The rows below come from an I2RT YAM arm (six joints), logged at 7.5 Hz.
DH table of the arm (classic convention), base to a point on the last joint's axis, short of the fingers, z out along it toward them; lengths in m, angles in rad. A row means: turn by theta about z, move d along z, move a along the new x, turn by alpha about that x. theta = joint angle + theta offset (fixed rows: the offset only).
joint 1: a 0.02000  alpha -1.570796  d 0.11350  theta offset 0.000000
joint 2: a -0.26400  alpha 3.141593  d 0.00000  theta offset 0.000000
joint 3: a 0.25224  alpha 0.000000  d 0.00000  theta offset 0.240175
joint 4: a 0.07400  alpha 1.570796  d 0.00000  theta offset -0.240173
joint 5: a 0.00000  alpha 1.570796  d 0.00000  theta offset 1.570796
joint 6: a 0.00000  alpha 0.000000  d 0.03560  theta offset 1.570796
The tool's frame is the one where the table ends.
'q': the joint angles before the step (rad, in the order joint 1, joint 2, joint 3, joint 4, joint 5, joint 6). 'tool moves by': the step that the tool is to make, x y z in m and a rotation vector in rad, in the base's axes. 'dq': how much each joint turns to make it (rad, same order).
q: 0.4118, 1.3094, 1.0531, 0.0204, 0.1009, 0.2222
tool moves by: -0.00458, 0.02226, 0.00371, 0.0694, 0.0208, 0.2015
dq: 0.0523, 0.0191, 0.0247, 0.0042, -0.1617, 0.0355
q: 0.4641, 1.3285, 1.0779, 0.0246, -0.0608, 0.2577
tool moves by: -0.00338, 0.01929, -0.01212, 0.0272, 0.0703, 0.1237
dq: 0.0488, 0.0313, -0.0053, -0.0089, -0.0866, 0.0370
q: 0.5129, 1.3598, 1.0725, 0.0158, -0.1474, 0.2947
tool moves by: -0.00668, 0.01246, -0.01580, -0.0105, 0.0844, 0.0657
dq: 0.0400, 0.0156, -0.0202, -0.0382, -0.0347, 0.0248
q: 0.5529, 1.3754, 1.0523, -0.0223, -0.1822, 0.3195
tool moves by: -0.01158, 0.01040, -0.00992, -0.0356, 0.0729, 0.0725
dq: 0.0435, -0.0004, -0.0076, -0.0737, -0.0305, -0.0019
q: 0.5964, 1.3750, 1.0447, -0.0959, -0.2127, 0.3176
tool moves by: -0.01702, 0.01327, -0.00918, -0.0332, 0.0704, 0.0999
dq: 0.0611, -0.0049, -0.0111, -0.0714, -0.0412, -0.0047
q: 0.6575, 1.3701, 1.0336, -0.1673, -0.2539, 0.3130
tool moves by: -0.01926, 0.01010, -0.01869, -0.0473, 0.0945, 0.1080
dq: 0.0587, -0.0016, -0.0385, -0.0679, -0.0542, -0.0065
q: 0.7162, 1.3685, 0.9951, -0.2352, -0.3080, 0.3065
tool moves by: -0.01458, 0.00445, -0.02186, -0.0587, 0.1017, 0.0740
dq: 0.0385, 0.0107, -0.0412, -0.0637, -0.0432, -0.0027
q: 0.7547, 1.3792, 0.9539, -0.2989, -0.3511, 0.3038
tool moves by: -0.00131, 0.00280, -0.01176, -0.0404, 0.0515, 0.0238
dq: 0.0081, 0.0302, -0.0023, -0.0351, -0.0156, -0.0068
